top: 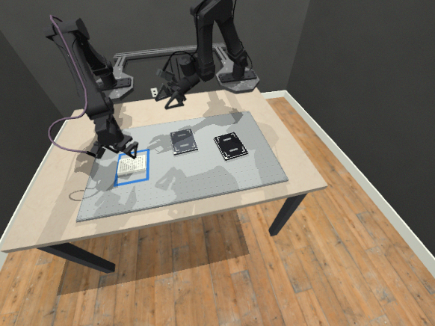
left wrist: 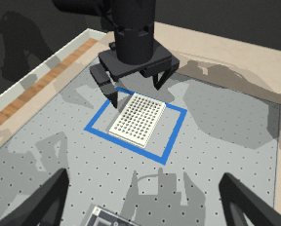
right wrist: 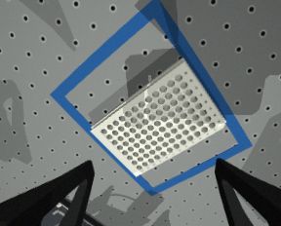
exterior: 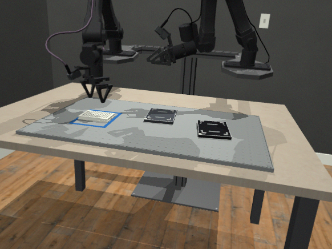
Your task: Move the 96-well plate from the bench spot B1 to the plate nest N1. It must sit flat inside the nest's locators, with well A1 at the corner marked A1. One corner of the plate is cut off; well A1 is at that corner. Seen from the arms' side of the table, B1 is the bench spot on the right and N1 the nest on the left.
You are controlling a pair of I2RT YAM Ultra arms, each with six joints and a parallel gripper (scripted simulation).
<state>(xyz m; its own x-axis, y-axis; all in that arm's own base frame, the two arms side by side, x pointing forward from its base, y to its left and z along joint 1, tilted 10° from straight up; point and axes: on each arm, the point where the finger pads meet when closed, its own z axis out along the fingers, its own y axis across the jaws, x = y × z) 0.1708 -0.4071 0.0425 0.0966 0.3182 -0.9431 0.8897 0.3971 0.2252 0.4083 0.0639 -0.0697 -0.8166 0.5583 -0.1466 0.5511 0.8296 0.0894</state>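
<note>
The white 96-well plate is 80 mm below my right hand. The rest, counted from my right hand: black plate nest (470 mm to the left, 80 mm below, 80 mm behind).
</note>
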